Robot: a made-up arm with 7 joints.
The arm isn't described. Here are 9 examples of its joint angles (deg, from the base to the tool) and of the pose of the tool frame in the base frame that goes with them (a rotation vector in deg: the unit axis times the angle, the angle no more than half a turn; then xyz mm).
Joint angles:
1: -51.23 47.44 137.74 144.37 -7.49 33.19 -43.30
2: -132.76 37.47 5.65 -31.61 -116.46 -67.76 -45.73
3: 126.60 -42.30 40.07 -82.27 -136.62 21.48 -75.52
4: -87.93 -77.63 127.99 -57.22 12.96 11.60 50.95
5: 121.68 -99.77 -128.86 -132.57 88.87 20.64 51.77
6: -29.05 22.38 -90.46 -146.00 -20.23 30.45 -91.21
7: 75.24 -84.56 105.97 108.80 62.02 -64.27 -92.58
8: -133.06 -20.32 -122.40 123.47 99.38 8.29 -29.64
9: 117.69 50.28 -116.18 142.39 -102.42 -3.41 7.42
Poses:
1: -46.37 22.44 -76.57 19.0 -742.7 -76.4
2: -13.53 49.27 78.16 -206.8 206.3 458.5
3: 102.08 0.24 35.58 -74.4 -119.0 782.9
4: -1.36 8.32 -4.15 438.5 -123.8 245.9
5: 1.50 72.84 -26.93 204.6 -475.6 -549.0
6: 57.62 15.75 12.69 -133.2 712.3 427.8
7: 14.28 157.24 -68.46 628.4 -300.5 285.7
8: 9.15 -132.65 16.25 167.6 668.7 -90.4
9: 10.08 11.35 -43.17 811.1 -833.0 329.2
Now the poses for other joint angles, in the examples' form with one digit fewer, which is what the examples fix.
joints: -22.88 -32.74 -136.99 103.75 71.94 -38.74 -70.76
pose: 128.8 39.1 -6.4 -431 -380 393
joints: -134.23 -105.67 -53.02 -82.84 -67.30 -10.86 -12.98
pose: 118.7 -98.7 78.0 -450 -440 107
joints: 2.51 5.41 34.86 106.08 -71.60 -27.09 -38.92
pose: -77.7 50.9 10.0 140 98 -857
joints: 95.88 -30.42 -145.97 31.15 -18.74 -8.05 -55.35
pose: 15.8 -50.8 -14.0 210 82 413
